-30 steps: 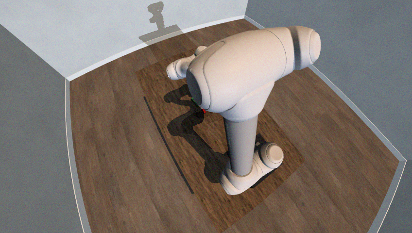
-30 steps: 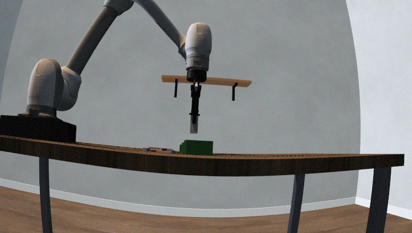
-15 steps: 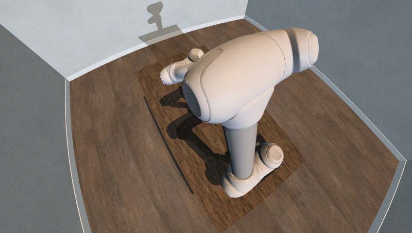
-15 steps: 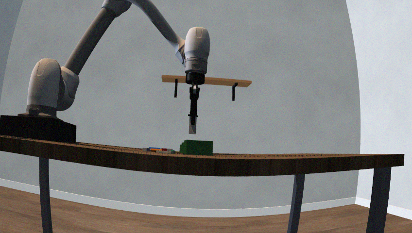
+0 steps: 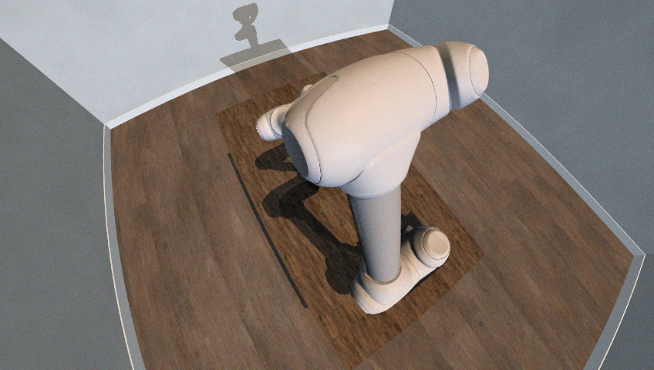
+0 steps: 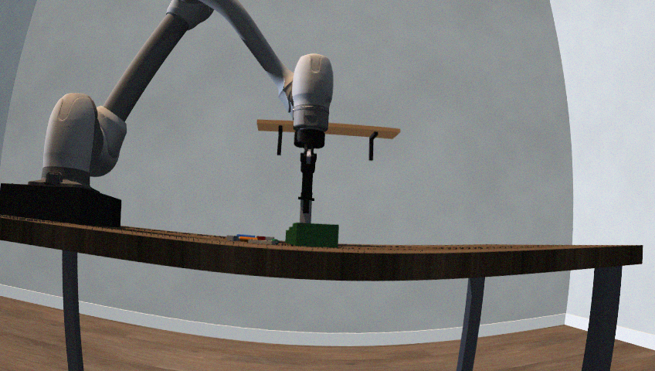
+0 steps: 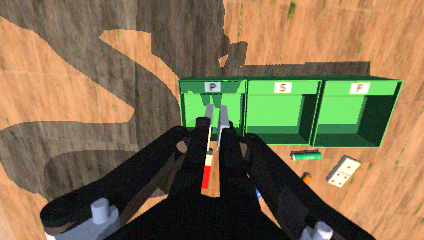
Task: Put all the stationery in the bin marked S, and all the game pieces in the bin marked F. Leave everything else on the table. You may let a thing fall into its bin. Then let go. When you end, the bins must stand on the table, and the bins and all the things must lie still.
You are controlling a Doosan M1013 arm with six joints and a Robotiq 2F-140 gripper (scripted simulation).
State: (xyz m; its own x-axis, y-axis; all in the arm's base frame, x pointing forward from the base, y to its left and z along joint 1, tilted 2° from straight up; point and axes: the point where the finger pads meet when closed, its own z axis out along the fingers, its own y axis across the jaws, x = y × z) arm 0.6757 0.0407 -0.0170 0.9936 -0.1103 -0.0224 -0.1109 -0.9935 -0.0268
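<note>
Now: the white domino 11 cm behind my hand, 20 cm to the right of it and 7 cm below it. Round my hand: red block: 10 cm behind, 2 cm to the left, 7 cm below; green bin: 8 cm to the right, 5 cm below; blue piece: 14 cm behind, 7 cm to the right, 7 cm below.
</note>
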